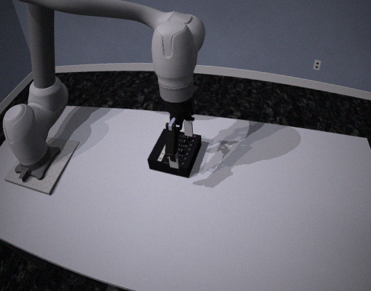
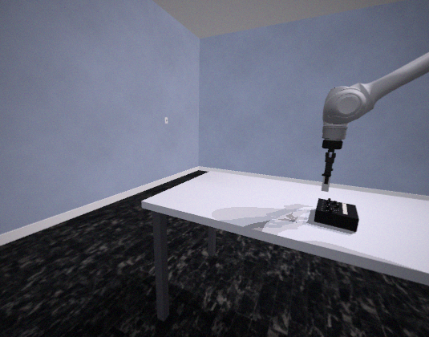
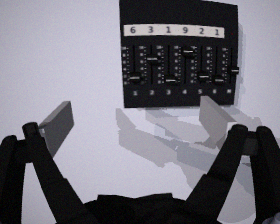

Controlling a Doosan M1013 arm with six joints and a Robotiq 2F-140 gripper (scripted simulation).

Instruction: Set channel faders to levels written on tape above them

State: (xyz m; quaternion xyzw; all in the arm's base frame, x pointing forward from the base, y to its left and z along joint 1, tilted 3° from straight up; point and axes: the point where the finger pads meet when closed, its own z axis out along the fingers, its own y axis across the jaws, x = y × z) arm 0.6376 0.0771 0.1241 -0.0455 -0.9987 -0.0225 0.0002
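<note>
Right now my hand is 20 mm past the master fader, 140 mm to the right of it and 70 mm above it.
</note>
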